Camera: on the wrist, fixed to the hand. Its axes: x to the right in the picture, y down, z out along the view.
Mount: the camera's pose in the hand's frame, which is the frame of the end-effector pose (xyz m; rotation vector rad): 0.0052 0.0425 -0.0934 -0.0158 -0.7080 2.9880
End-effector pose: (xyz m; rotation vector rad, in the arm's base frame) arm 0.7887 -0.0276 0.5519 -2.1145 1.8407 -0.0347
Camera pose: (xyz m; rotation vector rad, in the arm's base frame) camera 0.7268 -0.0590 0.6277 1.7094 2.0170 0.9632
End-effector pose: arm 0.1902 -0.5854 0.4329 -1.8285 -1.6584 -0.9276
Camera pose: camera 0.2180 -0.6578 0.5003 -1.9487 1.6122 1.0706
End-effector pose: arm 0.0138 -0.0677 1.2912 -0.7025 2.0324 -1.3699
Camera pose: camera -0.0610 0.0016 1.2786 1.3720 0.4902 0.7397
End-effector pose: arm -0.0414 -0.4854 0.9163 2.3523 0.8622 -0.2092
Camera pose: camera -0.0163 -0.4519 1.0101 0.9357 -2.6305 0.2673
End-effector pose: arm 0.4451 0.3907 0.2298 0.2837 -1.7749 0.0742
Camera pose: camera 0.5233 0.4500 0.2602 2.0908 0.8190 -1.6149
